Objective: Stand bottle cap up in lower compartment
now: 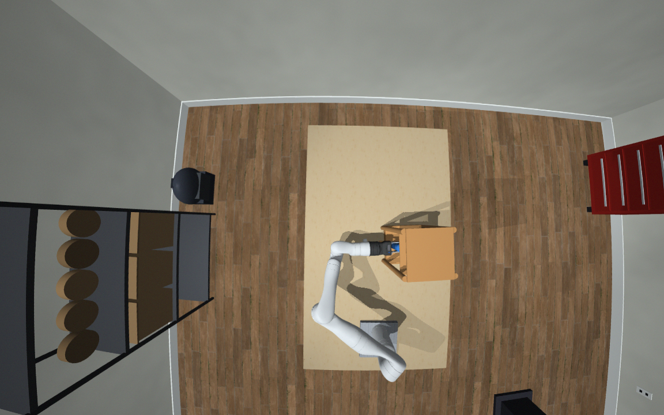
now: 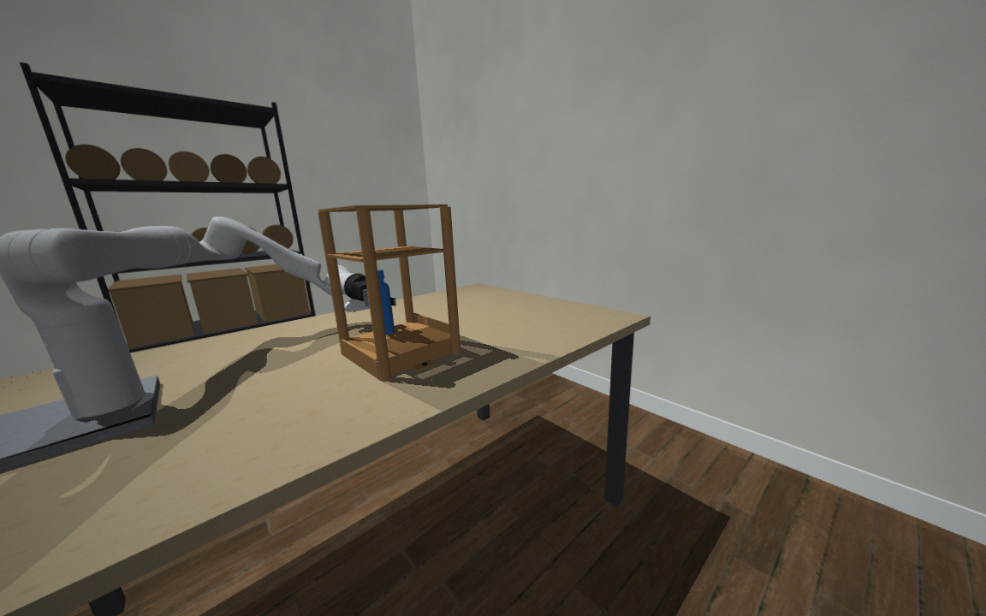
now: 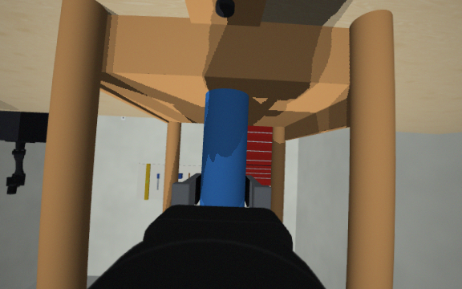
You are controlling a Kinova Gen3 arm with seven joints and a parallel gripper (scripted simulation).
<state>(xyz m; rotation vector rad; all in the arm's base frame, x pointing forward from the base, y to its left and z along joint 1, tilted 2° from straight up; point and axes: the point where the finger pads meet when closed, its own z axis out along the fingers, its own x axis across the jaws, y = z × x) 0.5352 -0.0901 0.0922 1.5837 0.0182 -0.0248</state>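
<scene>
My hand is 30 mm below the bottle. Also, from my hand: wooden shelving unit: 60 mm to the right, 60 mm above.
</scene>
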